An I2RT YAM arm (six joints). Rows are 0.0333 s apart.
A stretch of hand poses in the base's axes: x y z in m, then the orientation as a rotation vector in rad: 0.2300 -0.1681 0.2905 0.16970 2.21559 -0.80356; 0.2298 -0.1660 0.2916 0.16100 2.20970 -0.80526; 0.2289 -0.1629 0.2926 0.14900 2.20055 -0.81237; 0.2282 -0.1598 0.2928 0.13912 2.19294 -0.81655; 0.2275 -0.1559 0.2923 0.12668 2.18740 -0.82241; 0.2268 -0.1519 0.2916 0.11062 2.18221 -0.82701; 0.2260 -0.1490 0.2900 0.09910 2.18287 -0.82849; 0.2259 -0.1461 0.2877 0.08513 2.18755 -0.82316
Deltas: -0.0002 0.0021 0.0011 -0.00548 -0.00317 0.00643; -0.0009 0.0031 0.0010 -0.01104 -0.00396 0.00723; -0.0007 0.0031 0.0002 -0.00802 -0.00373 0.00661; -0.0007 0.0039 -0.0005 -0.00933 -0.00079 0.00734; -0.0007 0.0040 -0.0007 -0.00953 0.00006 0.01025; -0.0008 0.0029 -0.0016 -0.00437 0.00361 0.00721; -0.0001 0.0029 -0.0023 0.00056 0.00612 0.01076
